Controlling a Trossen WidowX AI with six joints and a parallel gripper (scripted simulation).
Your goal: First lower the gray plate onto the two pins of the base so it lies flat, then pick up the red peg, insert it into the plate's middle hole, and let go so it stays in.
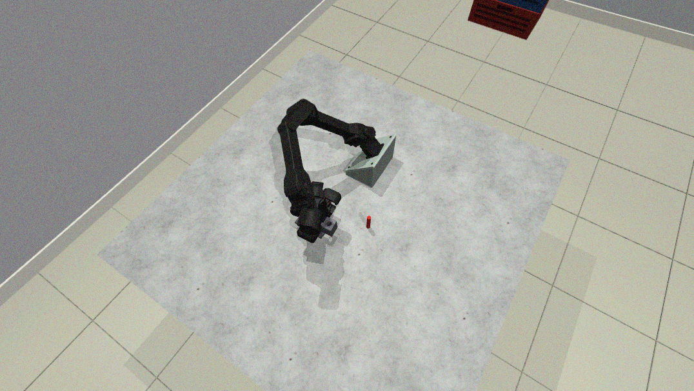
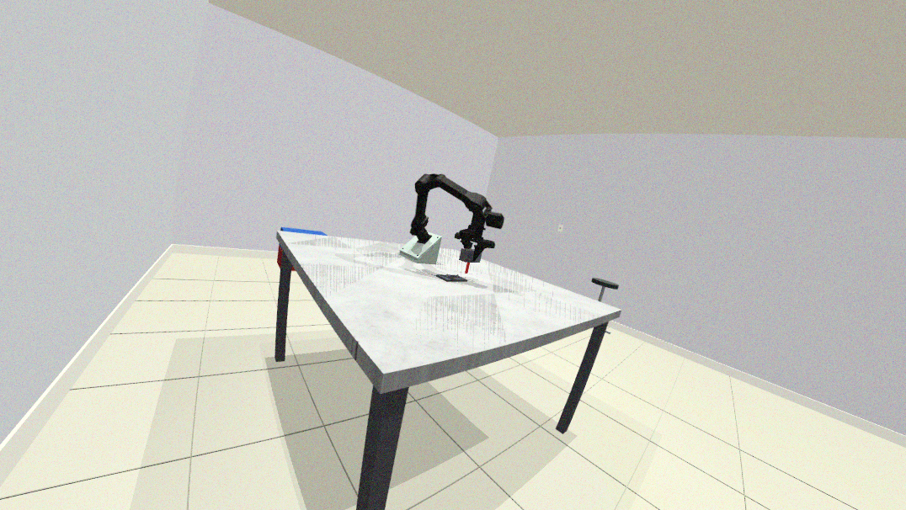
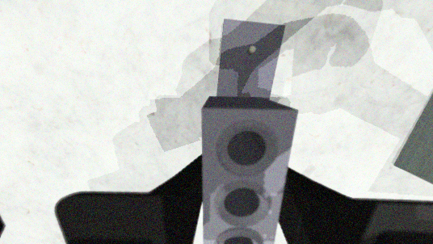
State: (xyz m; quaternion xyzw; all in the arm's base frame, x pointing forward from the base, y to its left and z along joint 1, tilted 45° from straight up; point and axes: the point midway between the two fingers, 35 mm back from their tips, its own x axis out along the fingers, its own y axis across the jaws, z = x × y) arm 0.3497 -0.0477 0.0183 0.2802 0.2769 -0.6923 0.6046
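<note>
My gripper tip is 9 cm above the base, 6 cm to the left of it and 3 cm past it. Round my gripper tip: red peg: 13 cm to the left, 10 cm behind, 5 cm below; gray plate: 3 cm above.
</note>
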